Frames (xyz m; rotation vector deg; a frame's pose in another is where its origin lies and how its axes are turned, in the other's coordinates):
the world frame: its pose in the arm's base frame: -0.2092 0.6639 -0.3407 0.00 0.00 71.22
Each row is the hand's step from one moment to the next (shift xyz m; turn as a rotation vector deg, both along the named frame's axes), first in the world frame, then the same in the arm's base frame.
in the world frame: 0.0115 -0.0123 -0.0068 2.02 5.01 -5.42
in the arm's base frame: 0.0153 0.0069 -0.0068 -4.09 3.53 -5.42
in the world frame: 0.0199 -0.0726 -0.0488 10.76 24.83 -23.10
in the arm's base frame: 0.0751 -0.0045 -0.0488 -20.04 18.18 -23.10
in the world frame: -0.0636 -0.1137 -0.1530 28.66 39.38 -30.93
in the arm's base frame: 0.0872 -0.0968 -0.1530 -28.06 39.81 -30.93
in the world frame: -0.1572 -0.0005 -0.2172 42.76 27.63 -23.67
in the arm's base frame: -0.0501 -0.1490 -0.2172 -12.39 49.38 -23.67
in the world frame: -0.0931 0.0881 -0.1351 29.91 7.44 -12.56
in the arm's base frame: -0.1134 -0.0598 -0.1351 2.59 30.71 -12.56
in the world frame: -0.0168 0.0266 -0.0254 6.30 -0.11 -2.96
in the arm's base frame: -0.0306 -0.0073 -0.0254 2.13 5.93 -2.96
